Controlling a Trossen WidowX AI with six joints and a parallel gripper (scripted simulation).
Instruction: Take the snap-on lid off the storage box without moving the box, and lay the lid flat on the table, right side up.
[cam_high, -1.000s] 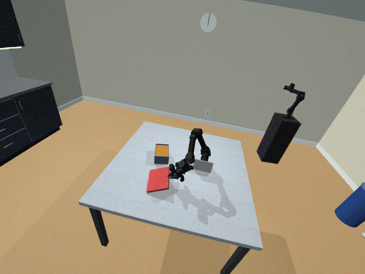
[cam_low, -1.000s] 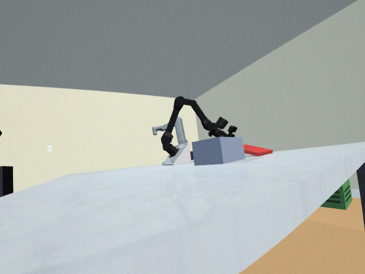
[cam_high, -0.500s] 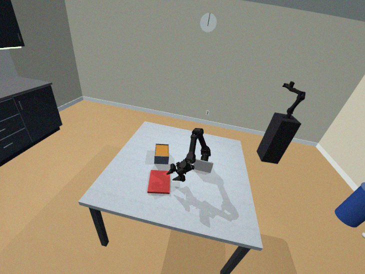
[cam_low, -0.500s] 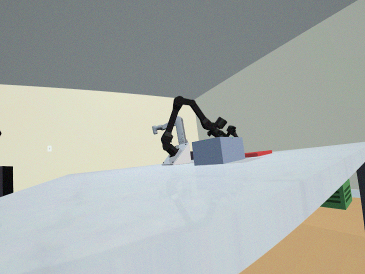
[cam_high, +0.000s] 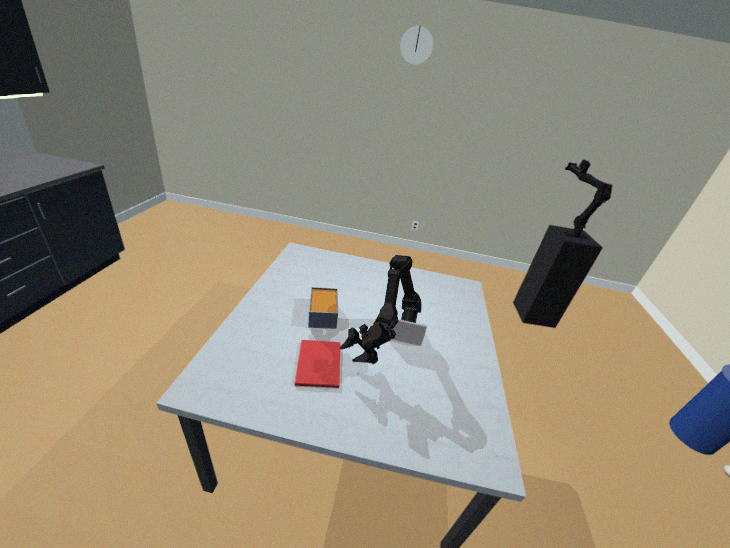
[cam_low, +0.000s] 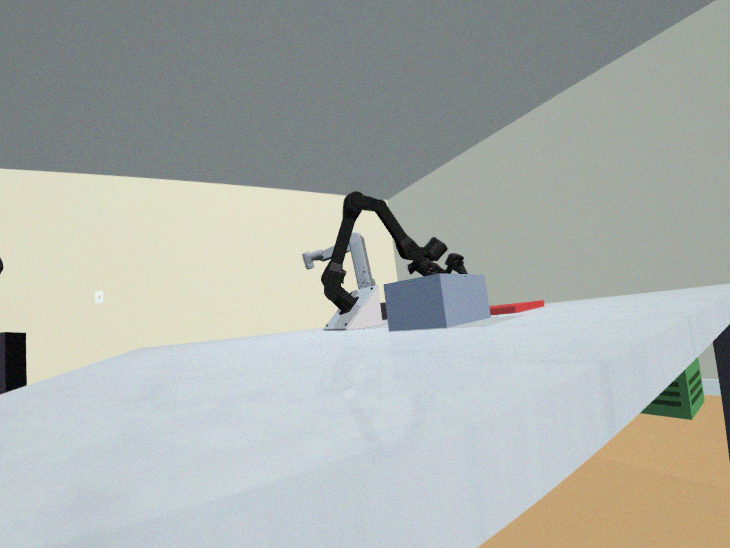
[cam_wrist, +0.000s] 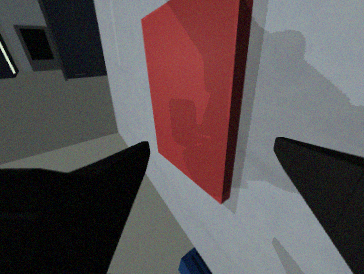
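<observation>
Right now the red lid is 110 mm ahead of my gripper tip, 50 mm below it and 10 mm to the left of it. Also, from my gripper tip: grey storage box: 300 mm to the right, 150 mm ahead, 20 mm below.
</observation>
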